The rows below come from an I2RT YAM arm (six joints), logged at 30 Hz.
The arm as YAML. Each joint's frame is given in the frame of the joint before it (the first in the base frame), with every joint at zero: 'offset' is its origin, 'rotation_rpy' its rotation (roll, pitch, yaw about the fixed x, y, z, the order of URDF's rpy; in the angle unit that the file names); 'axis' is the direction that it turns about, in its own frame. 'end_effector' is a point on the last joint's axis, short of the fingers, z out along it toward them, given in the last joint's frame.
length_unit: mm
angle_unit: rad
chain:
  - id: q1
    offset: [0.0, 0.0, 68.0]
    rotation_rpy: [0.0, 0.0, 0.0]
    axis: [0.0, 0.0, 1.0]
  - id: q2
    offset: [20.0, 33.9, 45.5]
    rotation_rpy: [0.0, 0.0, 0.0]
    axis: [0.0, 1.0, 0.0]
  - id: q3
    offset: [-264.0, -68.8, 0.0]
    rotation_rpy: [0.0, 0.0, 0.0]
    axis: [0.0, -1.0, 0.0]
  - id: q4
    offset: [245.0, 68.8, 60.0]
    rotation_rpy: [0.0, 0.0, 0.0]
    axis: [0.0, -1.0, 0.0]
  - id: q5
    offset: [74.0, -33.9, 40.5]
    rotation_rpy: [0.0, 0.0, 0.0]
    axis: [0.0, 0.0, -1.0]
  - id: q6
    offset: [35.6, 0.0, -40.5]
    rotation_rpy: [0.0, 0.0, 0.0]
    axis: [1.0, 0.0, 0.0]
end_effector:
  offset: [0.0, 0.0, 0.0]
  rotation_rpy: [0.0, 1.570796, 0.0]
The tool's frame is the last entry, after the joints.
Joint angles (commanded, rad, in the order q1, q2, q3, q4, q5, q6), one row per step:
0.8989 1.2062 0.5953 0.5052 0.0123 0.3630
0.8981 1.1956 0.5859 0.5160 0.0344 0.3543
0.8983 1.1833 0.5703 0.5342 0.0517 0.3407
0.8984 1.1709 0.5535 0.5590 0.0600 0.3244
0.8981 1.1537 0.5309 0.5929 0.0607 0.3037
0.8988 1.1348 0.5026 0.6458 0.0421 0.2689
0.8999 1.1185 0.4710 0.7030 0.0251 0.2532
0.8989 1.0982 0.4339 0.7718 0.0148 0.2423
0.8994 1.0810 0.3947 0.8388 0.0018 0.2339
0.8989 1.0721 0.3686 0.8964 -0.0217 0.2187
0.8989 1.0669 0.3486 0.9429 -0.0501 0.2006
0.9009 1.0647 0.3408 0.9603 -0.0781 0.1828
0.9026 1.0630 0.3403 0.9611 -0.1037 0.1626
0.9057 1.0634 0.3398 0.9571 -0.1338 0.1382
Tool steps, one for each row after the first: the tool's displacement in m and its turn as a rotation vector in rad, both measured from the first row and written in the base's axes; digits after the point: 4 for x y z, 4 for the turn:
-0.0007 -0.0025 0.0006 0.0025 -0.0158 -0.0219
-0.0023 -0.0053 0.0002 0.0044 -0.0365 -0.0378
-0.0041 -0.0081 0.0002 0.0095 -0.0617 -0.0449
-0.0068 -0.0117 0.0002 0.0187 -0.0947 -0.0451
-0.0108 -0.0154 0.0007 0.0319 -0.1473 -0.0255
-0.0150 -0.0192 -0.0001 0.0559 -0.1852 -0.0090
-0.0194 -0.0245 -0.0007 0.0901 -0.2262 -0.0026
-0.0242 -0.0296 -0.0029 0.1204 -0.2614 0.0080
-0.0277 -0.0329 -0.0036 0.1428 -0.3004 0.0277
-0.0308 -0.0351 -0.0042 0.1566 -0.3374 0.0527
-0.0329 -0.0354 -0.0045 0.1557 -0.3618 0.0806
-0.0341 -0.0349 -0.0042 0.1461 -0.3819 0.1063
-0.0355 -0.0339 -0.0049 0.1299 -0.4016 0.1382

